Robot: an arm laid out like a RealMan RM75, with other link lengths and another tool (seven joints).
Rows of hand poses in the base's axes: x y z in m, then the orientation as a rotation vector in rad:
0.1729 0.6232 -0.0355 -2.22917 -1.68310 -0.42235
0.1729 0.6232 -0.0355 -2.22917 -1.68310 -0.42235
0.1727 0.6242 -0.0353 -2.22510 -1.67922 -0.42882
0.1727 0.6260 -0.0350 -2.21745 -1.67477 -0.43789
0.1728 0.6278 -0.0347 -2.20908 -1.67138 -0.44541
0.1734 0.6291 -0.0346 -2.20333 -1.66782 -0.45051
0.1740 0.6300 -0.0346 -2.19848 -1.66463 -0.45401
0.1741 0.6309 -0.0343 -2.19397 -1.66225 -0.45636
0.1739 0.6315 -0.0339 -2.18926 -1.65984 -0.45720
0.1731 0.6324 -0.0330 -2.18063 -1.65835 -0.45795
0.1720 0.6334 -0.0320 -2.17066 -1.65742 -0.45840
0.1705 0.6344 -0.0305 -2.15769 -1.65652 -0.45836
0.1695 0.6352 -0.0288 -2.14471 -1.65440 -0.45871
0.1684 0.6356 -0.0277 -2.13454 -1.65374 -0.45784
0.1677 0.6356 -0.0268 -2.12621 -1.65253 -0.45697
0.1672 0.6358 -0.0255 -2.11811 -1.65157 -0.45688
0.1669 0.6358 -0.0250 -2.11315 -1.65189 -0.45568
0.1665 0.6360 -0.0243 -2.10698 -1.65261 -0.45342
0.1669 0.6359 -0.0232 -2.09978 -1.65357 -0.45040
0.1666 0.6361 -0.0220 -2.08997 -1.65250 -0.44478
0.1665 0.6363 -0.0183 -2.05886 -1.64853 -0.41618
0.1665 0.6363 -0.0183 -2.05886 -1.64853 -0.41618
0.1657 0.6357 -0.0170 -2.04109 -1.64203 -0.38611
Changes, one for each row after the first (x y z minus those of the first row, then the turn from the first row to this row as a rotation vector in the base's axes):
0.0000 0.0000 0.0000 0.00000 0.00000 0.00000
-0.0002 0.0010 0.0002 0.00671 -0.00111 -0.00055
-0.0002 0.0028 0.0005 0.01688 -0.00252 0.00014
-0.0001 0.0046 0.0008 0.02649 -0.00321 0.00189
0.0005 0.0059 0.0009 0.03372 -0.00314 0.00253
0.0011 0.0068 0.0009 0.03968 -0.00251 0.00308
0.0012 0.0077 0.0012 0.04464 -0.00161 0.00399
0.0010 0.0083 0.0016 0.04929 0.00032 0.00519
0.0002 0.0092 0.0025 0.05605 0.00312 0.00888
-0.0009 0.0102 0.0035 0.06331 0.00626 0.01359
-0.0024 0.0112 0.0050 0.07240 0.01060 0.01996
-0.0034 0.0120 0.0067 0.08225 0.01520 0.02574
-0.0045 0.0124 0.0078 0.08909 0.01909 0.03091
-0.0052 0.0124 0.0087 0.09499 0.02266 0.03486
-0.0057 0.0126 0.0100 0.10084 0.02554 0.03871
-0.0060 0.0126 0.0105 0.10358 0.02766 0.04166
-0.0064 0.0128 0.0112 0.10658 0.03064 0.04559
-0.0060 0.0127 0.0123 0.10990 0.03432 0.05030
-0.0063 0.0129 0.0135 0.11520 0.04132 0.05581
-0.0064 0.0131 0.0172 0.12878 0.07079 0.07461
-0.0064 0.0131 0.0172 0.12878 0.07079 0.07461
-0.0072 0.0125 0.0185 0.13414 0.09840 0.08530

